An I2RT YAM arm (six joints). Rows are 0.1 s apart.
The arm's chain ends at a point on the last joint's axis. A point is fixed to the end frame.
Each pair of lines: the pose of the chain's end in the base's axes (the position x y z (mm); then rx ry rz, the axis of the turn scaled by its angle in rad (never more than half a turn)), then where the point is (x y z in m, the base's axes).
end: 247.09, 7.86, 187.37, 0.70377, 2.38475, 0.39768
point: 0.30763 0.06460 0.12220
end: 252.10, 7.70, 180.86, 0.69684, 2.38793, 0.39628
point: 0.31229 0.06458 0.11548
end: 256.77, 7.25, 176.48, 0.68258, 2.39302, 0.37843
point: 0.31648 0.06342 0.11006
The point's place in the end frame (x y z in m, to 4 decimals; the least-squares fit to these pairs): 0.0227 0.0413 0.0944
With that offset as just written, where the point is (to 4 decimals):
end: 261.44, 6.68, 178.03, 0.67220, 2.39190, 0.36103
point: 0.3212 0.0619 0.1109
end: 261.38, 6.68, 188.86, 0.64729, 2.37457, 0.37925
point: 0.3219 0.0632 0.1235
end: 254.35, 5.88, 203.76, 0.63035, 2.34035, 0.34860
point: 0.3175 0.0600 0.1389
